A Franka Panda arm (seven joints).
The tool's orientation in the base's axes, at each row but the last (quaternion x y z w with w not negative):
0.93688 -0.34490 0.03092 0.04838
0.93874 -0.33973 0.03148 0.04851
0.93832 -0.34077 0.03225 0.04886
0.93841 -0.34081 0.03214 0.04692
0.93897 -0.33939 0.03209 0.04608
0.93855 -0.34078 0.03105 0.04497
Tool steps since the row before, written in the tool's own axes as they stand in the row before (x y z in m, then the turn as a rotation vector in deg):
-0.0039 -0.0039 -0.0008 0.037 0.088 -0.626
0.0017 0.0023 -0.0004 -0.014 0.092 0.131
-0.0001 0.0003 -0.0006 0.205 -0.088 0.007
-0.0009 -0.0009 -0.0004 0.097 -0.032 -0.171
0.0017 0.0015 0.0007 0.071 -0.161 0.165
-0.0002 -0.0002 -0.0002 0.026 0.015 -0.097
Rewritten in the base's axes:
-0.0005 0.0056 0.0002 -0.044 -0.020 0.631
-0.0002 -0.0028 0.0007 -0.066 -0.076 -0.125
-0.0003 -0.0001 0.0006 0.214 -0.064 0.006
-0.0001 0.0013 0.0003 0.090 -0.019 0.177
0.0004 -0.0023 -0.0004 0.162 0.060 -0.168
0.0000 0.0003 0.0002 0.008 -0.018 0.100

